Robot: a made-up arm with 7 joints.
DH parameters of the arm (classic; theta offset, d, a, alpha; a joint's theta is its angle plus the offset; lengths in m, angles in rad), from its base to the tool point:
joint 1: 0 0.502 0 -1.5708
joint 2: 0 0 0 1.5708
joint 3: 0 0.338 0.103 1.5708
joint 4: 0 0 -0.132 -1.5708
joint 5: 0 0.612 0 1.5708
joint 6: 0 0 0.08 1.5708
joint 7: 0 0 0 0
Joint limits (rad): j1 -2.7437..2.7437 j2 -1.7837..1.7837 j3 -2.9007..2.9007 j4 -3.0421..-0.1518 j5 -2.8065..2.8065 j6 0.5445..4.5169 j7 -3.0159..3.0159
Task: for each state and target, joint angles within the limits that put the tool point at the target. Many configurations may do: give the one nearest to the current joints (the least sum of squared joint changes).
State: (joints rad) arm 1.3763 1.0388 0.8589 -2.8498 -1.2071 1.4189 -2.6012
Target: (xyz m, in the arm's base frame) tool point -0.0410 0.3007 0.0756
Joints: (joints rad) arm 1.0335 0.4699 0.4796 -2.8086 -1.2077 1.3145 -2.6012
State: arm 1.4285 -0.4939 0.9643 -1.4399 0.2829 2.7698 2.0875
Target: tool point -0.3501 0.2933 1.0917
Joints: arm 1.4775 -0.9280 0.5794 -2.1863 0.3752 2.9957 2.0875
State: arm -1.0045 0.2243 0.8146 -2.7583 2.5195 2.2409 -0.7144
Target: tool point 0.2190 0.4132 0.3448
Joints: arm -0.9259 0.7972 1.6989 -2.7644 2.6438 2.3938 -0.7144
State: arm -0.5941 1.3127 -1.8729 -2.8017 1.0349 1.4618 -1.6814
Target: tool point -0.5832 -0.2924 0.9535
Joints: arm -0.9741 1.0638 -2.1655 -2.0373 1.0361 1.5582 -1.6814
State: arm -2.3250 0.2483 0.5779 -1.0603 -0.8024 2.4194 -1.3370
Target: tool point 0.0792 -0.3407 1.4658
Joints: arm -2.2857 -0.1798 0.5439 -0.8313 -0.8070 2.5686 -1.3370
